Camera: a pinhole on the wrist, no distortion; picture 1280 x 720 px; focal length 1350.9 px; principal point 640.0 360.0 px. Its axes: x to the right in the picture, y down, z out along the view. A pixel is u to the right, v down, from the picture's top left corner.
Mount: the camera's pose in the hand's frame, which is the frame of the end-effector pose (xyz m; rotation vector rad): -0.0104 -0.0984 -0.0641 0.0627 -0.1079 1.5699
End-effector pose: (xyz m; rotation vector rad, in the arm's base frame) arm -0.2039 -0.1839 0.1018 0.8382 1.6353 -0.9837
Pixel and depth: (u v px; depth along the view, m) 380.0 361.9 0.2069
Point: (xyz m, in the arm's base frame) -0.2863 -0.3771 0.1283
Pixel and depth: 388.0 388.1 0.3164
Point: -0.2686 -0.4870 0.1267
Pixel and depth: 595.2 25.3 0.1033
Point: -0.2910 -0.2665 0.1066
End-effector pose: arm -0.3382 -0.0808 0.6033 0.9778 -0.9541 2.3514
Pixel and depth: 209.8 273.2 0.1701
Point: -0.1890 -0.0380 0.7255
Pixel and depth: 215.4 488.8 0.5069
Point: 0.0856 -0.1843 0.9022
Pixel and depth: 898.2 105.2 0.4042
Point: -0.1782 -0.2836 0.8516
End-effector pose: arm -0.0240 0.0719 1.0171 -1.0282 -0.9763 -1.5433
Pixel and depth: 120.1 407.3 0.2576
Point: -0.2156 0.2891 1.0283
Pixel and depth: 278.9 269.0 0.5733
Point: -0.2642 0.5837 1.1536
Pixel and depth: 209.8 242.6 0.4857
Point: -0.2693 0.4986 1.1329
